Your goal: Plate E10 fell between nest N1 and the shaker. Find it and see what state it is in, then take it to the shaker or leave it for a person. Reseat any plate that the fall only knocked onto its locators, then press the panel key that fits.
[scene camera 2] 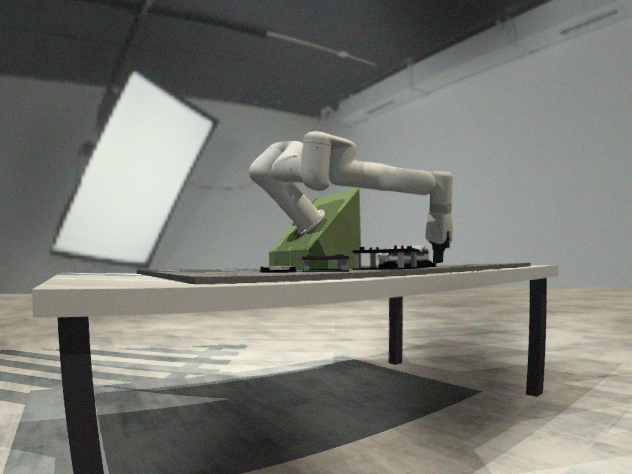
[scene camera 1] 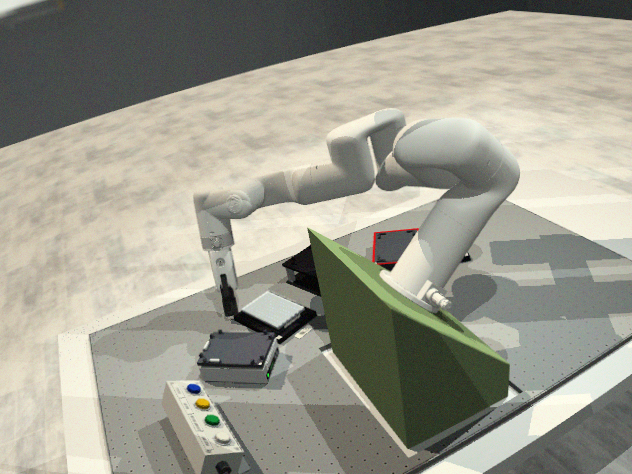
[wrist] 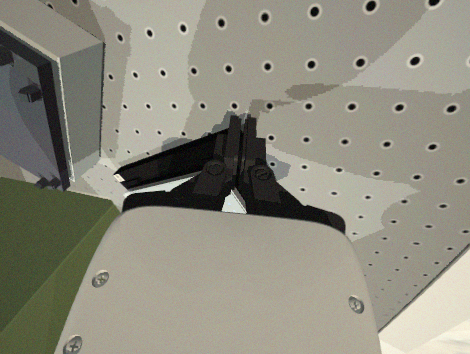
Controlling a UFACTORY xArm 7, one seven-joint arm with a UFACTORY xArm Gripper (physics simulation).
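Places are measured from the arm's base along level axes (x ahead, y left, z up), in metres.
Where they show: gripper, fingertip midpoint: (scene camera 2: 437, 262) (scene camera 1: 231, 314) (wrist: 241, 133); arm's base, origin of the base link: (scene camera 2: 311, 223) (scene camera 1: 408, 293) (wrist: 11, 316).
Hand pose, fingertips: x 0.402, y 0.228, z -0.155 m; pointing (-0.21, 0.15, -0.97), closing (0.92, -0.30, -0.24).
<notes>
Things, the pixels of their centre, and the offset from my fingertips.
- black nest, body centre: (wrist: 197, 200) (scene camera 1: 274, 315) (scene camera 2: 407, 264) 0.068 m back, 0.081 m right, 0.005 m down
- key panel, body centre: (scene camera 1: 199, 426) (scene camera 2: 402, 256) 0.322 m back, 0.194 m left, 0.027 m up
- red-outlined dark platform, body centre: (scene camera 1: 397, 251) (scene camera 2: 324, 262) 0.069 m back, 0.442 m right, 0.008 m up
My gripper (scene camera 1: 229, 313) (scene camera 2: 438, 260) (wrist: 241, 133) is shut, with its fingertips together and nothing between them. It points down low over the outer corner of a black nest (scene camera 1: 247, 321) (wrist: 165, 162). A pale, many-welled plate (scene camera 1: 272, 308) lies on this nest. A small pale part of the plate (wrist: 233, 203) also shows behind the fingers in the wrist view. I cannot read a label or tell whether the plate is fully seated. The shaker (scene camera 1: 232, 375) (wrist: 82, 100) has a dark top with corner pegs and a green light. The key panel (scene camera 1: 183, 423) has blue, yellow, green and white keys.
The green wedge base (scene camera 1: 362, 346) (scene camera 2: 347, 224) of the arm stands beside the nest. A raised black stand (scene camera 1: 301, 262) (scene camera 2: 372, 250) is behind the nest, partly hidden. A red-outlined dark platform (scene camera 1: 395, 245) lies farther back, partly behind the arm.
</notes>
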